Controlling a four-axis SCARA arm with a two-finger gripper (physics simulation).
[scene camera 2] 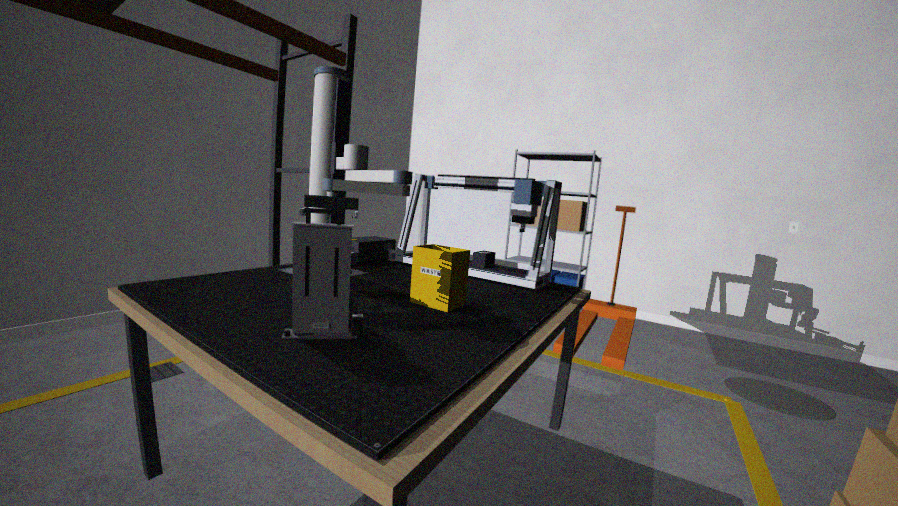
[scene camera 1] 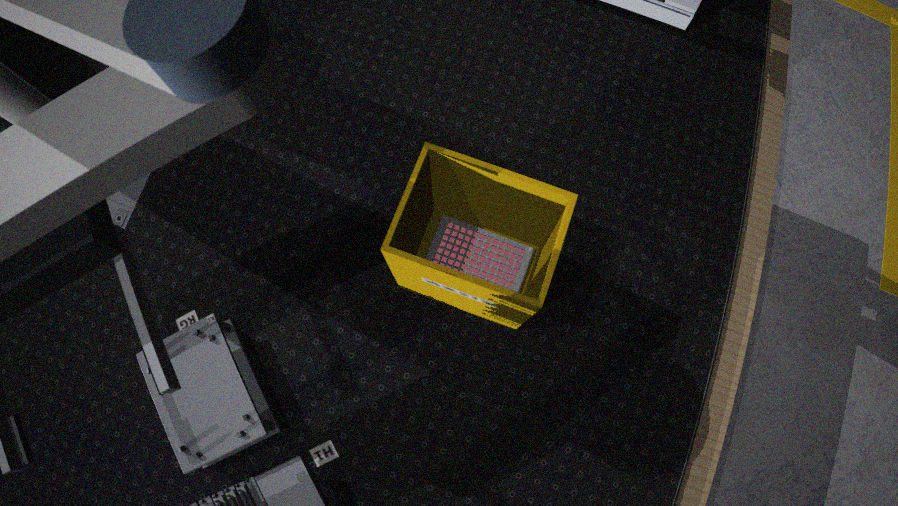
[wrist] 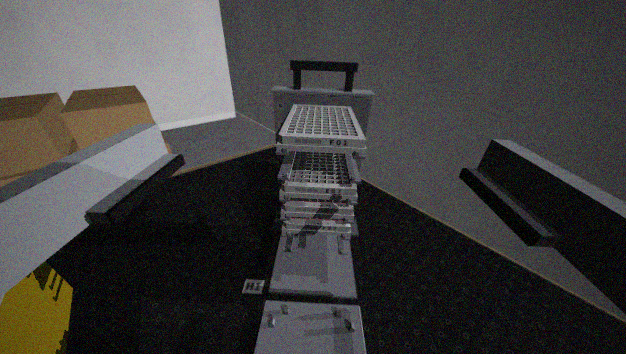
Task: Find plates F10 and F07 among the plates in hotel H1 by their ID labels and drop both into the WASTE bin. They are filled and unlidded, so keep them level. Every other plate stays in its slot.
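Places are measured from the arm's base along level axes (x ahead, y left, z up), in millimetres.
Pixels of known places: gripper, fingertip midpoint: (scene camera 1: 89,432) (wrist: 321,150).
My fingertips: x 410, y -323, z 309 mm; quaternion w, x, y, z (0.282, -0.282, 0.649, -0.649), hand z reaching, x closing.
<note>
For each thing: its middle in the pictures, then the offset to it from my fingertips.
- facing hotel H1, body centre: (wrist: 318,176) (scene camera 2: 322,269) dx +140, dy -133, dz -135 mm
- top plate, body centre: (wrist: 321,124) dx +111, dy -105, dz -37 mm
- level pink-filled plate, body centre: (scene camera 1: 477,261) dx +241, dy +302, dz -283 mm
- yellow WASTE bin, body centre: (scene camera 1: 476,247) (scene camera 2: 439,276) dx +236, dy +297, dz -196 mm
- H1 tag, body centre: (scene camera 1: 324,453) (wrist: 253,286) dx +137, dy +5, dz -296 mm
My gripper (scene camera 1: 87,427) (wrist: 321,150) is open and empty. Its fingers stand wide apart, facing hotel H1 (scene camera 1: 285,482) (scene camera 2: 321,276) (wrist: 315,270); in scene camera 2 it is mostly hidden behind the hotel. In the wrist view the top plate (wrist: 322,120) reads F01. Below it is another plate (wrist: 320,172) whose label is unreadable, then lower plates (wrist: 317,210) with traces of pink, labels unreadable. F07 and F10 cannot be identified there. A level pink-filled plate (scene camera 1: 483,254) lies inside the yellow WASTE bin (scene camera 1: 408,267) (scene camera 2: 429,292) (wrist: 35,315); its ID does not show.
The grey RG stand (scene camera 1: 207,389) (wrist: 310,332) is beside H1, and one finger passes above it in scene camera 1. The H1 tag (scene camera 1: 324,453) (wrist: 253,286) lies beside the hotel. A white-framed gantry machine (scene camera 2: 496,279) stands on the table behind the bin.
</note>
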